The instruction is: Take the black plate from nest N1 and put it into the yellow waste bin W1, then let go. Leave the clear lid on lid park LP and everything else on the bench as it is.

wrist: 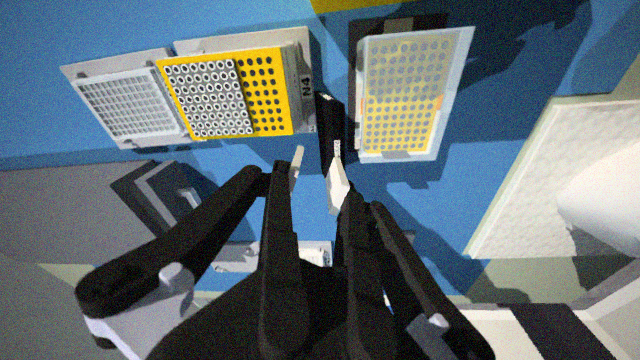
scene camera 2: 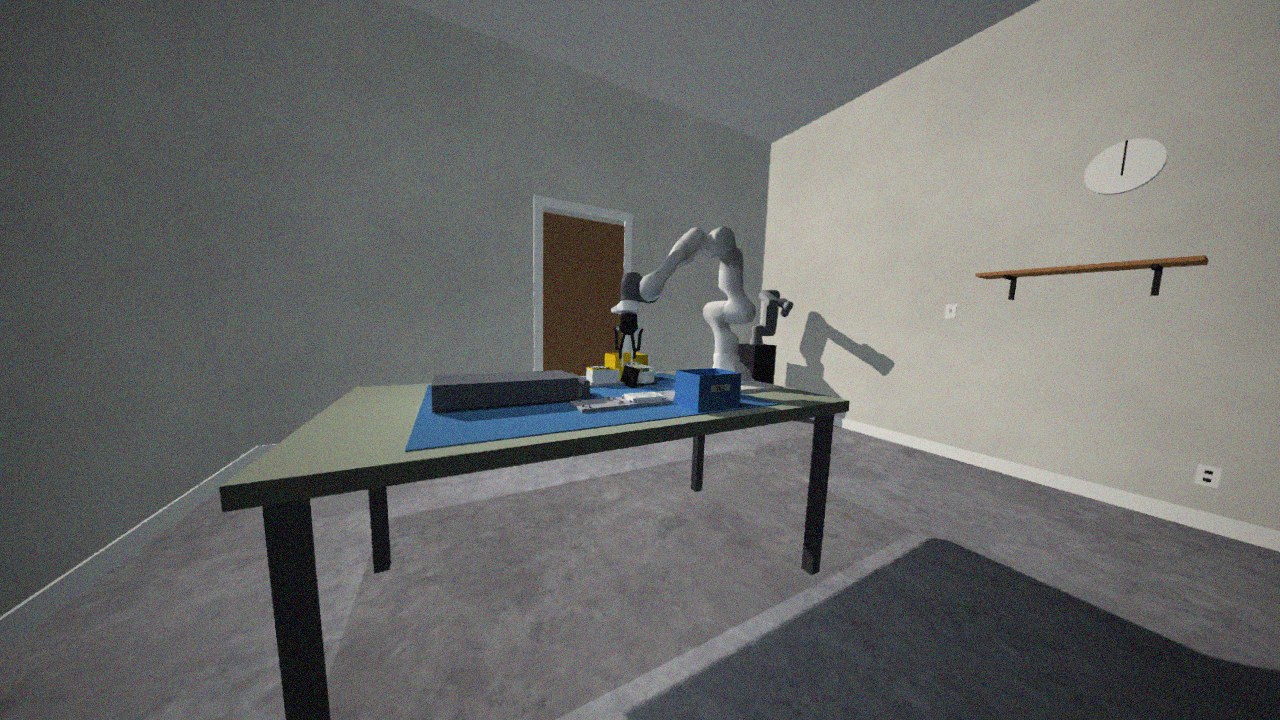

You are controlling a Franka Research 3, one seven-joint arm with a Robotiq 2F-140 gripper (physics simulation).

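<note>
My gripper (scene camera 2: 628,355) (wrist: 315,163) points down above the bench, its pale fingertips parted with a gap and nothing between them. A dark slab with a small white label, apparently the black plate (scene camera 2: 630,377) (wrist: 330,127), is tilted or on edge beside the nest marked N4 (wrist: 306,100); its upper part shows just beyond the right fingertip. The yellow waste bin W1 (scene camera 2: 613,360) (wrist: 360,4) stands at the back; its edge shows at the top of the wrist view. I cannot tell which nest is N1, nor identify lid park LP and its clear lid.
A yellow rack (wrist: 272,95) with white tubes stands on N4, left of a translucent-covered rack (wrist: 400,100). A white gridded plate (wrist: 131,102) is farther left. A long grey box (scene camera 2: 510,391) (wrist: 65,200) and a blue bin (scene camera 2: 707,391) stand on the blue mat (scene camera 2: 465,429).
</note>
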